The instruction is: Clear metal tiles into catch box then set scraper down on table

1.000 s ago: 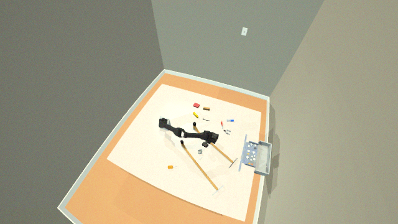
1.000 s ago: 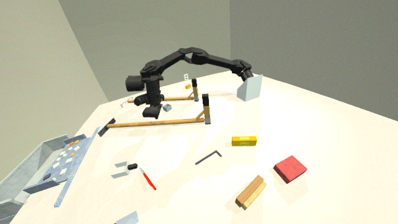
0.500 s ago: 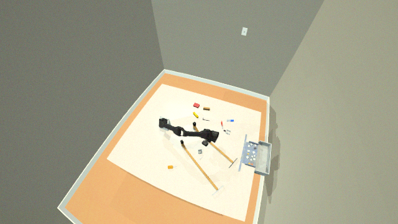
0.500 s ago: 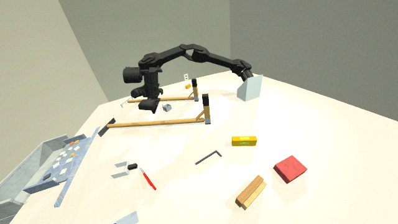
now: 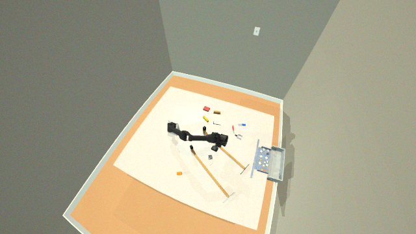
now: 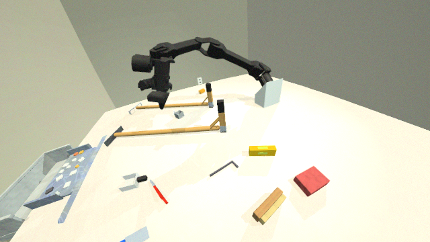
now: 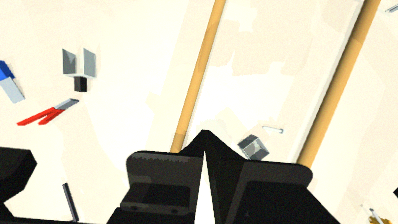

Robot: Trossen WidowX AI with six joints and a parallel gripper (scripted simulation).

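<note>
The long scraper is 50 mm below my gripper tip, 30 mm to the left of it and 30 mm ahead of it. Also, from my gripper tip: hex key: 320 mm to the left, 160 mm behind, 110 mm below; then red-handled tool: 300 mm to the left, 100 mm below, 70 mm ahead; then small grey box: 110 mm below, 100 mm to the right, 70 mm behind.
</note>
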